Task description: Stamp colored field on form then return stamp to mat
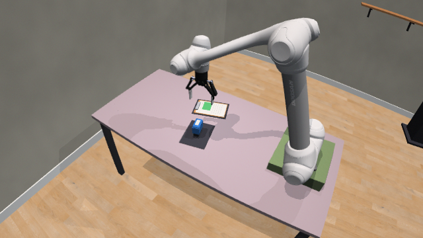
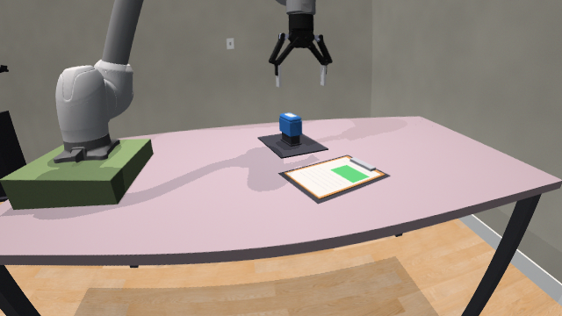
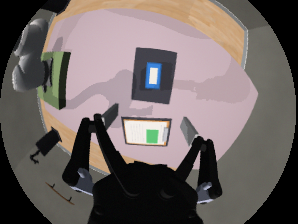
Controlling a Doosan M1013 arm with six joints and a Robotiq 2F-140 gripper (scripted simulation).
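Right now my hand is 1 cm past the blue stamp, 8 cm to the right of it and 17 cm above it. The rest, counted from my hand: dark mat 1 cm behind, 8 cm to the left, 22 cm below; clipboard 3 cm ahead, 21 cm to the right, 22 cm below.
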